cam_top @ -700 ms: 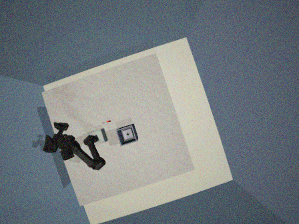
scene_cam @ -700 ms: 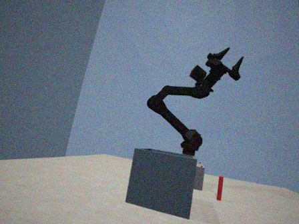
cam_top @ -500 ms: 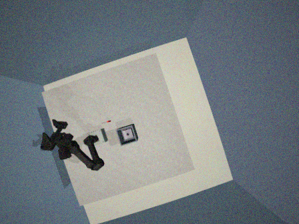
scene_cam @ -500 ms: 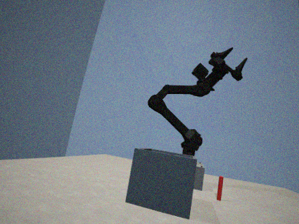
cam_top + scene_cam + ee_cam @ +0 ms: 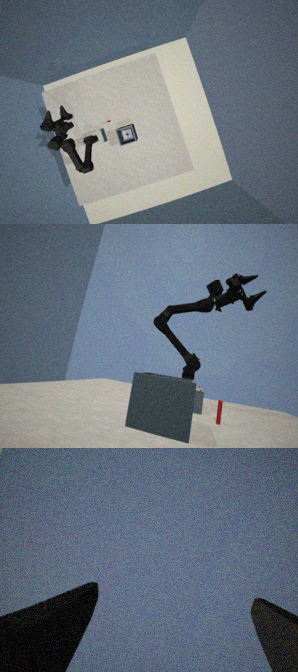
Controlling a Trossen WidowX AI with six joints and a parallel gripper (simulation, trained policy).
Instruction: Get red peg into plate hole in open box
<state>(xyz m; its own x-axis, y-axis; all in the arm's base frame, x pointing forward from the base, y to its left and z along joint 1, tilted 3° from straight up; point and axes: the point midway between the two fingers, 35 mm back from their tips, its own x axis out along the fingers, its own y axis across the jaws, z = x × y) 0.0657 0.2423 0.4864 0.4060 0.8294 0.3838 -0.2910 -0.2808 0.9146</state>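
My gripper tip is now 55 cm above the red peg, 16 cm to the left of it and 7 cm short of it.
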